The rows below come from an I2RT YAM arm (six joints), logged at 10 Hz.
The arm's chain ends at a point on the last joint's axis. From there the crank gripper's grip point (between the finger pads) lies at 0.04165 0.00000 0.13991 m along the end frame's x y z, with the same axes.
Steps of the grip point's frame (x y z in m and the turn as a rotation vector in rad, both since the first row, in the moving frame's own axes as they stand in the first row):
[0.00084, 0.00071, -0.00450, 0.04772, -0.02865, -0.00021]
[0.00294, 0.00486, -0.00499, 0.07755, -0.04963, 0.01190]
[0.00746, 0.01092, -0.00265, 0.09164, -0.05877, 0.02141]
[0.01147, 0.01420, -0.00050, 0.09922, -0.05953, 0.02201]
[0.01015, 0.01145, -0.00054, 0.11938, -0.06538, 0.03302]
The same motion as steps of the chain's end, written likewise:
[0.00486, 0.00742, -0.00548, 0.04772, -0.02865, -0.00021]
[0.00986, 0.01532, -0.00648, 0.07755, -0.04963, 0.01190]
[0.01561, 0.02303, -0.00431, 0.09164, -0.05877, 0.02141]
[0.01971, 0.02735, -0.00208, 0.09922, -0.05953, 0.02201]
[0.01910, 0.02704, -0.00204, 0.11938, -0.06538, 0.03302]

